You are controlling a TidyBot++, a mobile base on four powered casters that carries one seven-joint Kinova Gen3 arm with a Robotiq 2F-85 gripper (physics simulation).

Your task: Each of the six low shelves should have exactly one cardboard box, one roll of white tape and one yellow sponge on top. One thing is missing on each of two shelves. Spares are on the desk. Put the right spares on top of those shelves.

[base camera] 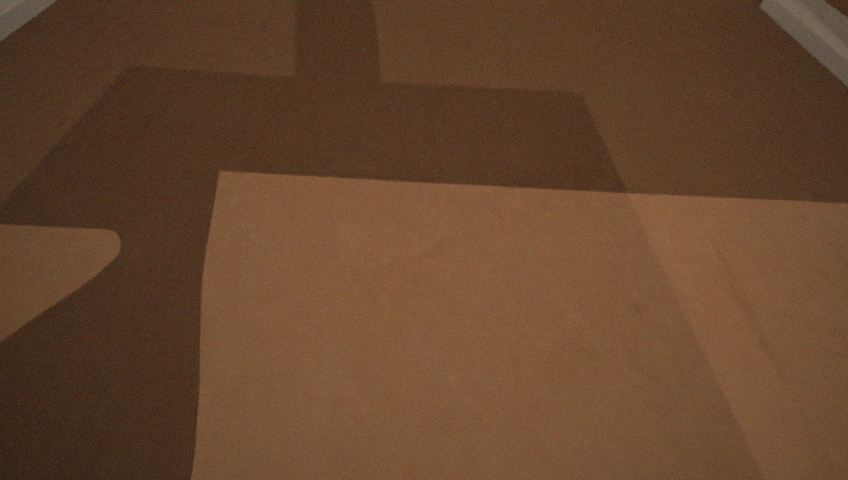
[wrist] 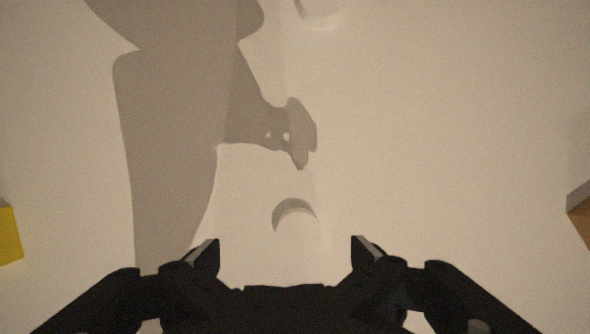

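My gripper [wrist: 285,251] is open above the white desk top [wrist: 450,150], its fingers wide apart. A pale round thing [wrist: 296,227], which looks like a white tape roll, shows faintly below and between the fingertips, with a dark crescent at its upper rim. Another white roll [wrist: 322,11] is partly visible at the top edge of the wrist view. Part of a yellow sponge [wrist: 9,237] shows at the left edge. A brown corner [wrist: 582,225], which looks like a cardboard box, shows at the right edge. The low shelves cannot be made out.
The arm's shadow falls across the left and middle of the desk top. In the base camera view, brown floor [base camera: 446,297] carries broad shadows. Pale bars [base camera: 812,35] cross the upper right and upper left corners.
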